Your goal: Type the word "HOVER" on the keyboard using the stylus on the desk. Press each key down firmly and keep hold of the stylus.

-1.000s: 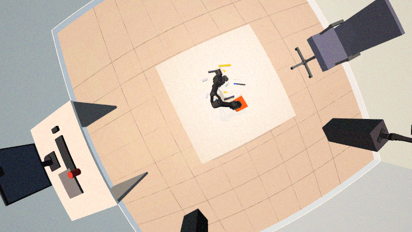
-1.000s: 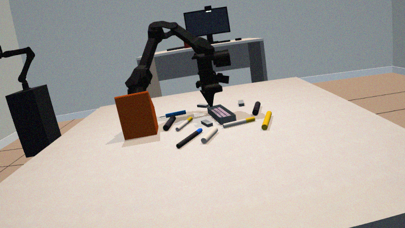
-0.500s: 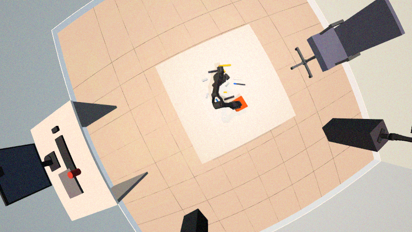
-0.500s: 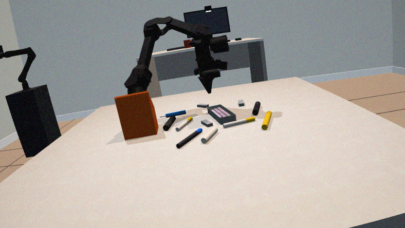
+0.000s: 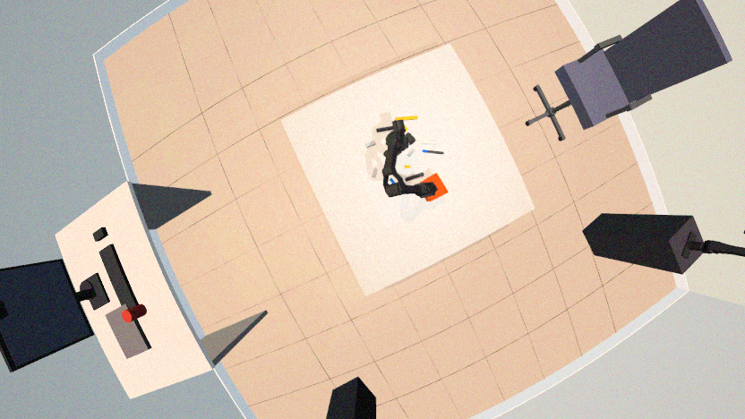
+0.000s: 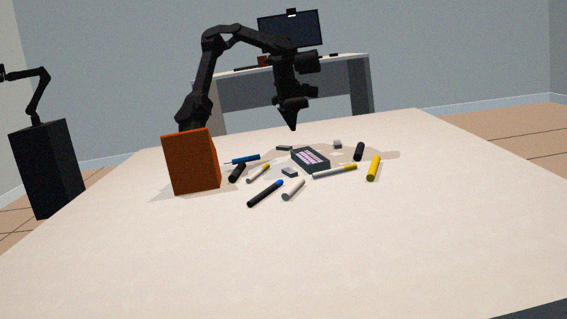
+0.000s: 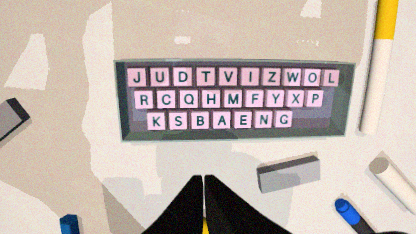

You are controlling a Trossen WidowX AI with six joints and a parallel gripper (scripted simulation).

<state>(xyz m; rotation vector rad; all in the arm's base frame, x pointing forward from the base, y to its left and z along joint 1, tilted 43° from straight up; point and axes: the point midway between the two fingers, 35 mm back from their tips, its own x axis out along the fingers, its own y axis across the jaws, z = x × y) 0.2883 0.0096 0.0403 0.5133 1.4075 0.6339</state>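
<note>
Right now the blue stylus is 18 cm behind my gripper tip, 11 cm to the left of it and 9 cm below it. Round my gripper tip: black blue-capped pen 10 cm behind, 19 cm to the right, 9 cm below; then grey eraser 4 cm behind, 9 cm to the right, 9 cm below; then white cylinder 5 cm behind, 23 cm to the right, 9 cm below.
</note>
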